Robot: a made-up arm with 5 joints. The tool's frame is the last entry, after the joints.
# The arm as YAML. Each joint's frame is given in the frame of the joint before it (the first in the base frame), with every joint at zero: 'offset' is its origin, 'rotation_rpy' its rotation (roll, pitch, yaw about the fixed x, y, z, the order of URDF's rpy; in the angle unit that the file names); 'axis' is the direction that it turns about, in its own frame. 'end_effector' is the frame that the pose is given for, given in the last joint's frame.
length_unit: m
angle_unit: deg
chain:
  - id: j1
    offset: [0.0, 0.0, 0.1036]
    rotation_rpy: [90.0, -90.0, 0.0]
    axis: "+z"
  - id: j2
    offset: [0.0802, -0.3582, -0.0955]
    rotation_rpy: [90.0, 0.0, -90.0]
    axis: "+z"
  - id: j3
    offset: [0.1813, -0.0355, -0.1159]
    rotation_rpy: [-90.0, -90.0, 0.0]
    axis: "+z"
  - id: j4
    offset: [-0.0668, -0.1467, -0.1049]
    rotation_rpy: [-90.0, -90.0, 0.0]
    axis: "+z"
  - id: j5
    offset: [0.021, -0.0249, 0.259]
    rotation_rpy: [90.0, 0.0, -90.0]
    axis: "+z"
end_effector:
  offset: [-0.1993, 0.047, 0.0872]
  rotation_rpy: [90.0, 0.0, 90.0]
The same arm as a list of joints. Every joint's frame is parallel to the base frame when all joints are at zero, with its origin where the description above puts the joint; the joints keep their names.
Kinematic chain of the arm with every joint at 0, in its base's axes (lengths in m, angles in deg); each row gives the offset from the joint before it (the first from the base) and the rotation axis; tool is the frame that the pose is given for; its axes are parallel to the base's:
j1: xyz 0.0000 0.0000 0.1036 axis -y
j2: xyz 0.3582 0.0955 0.0802 axis -z
j3: xyz 0.1813 0.0355 0.1159 axis -y
j4: xyz -0.1467 0.1049 0.0668 axis +x
j5: xyz 0.2590 -0.0210 0.0249 axis +y
tool: xyz 0.0470 0.0872 -0.1993

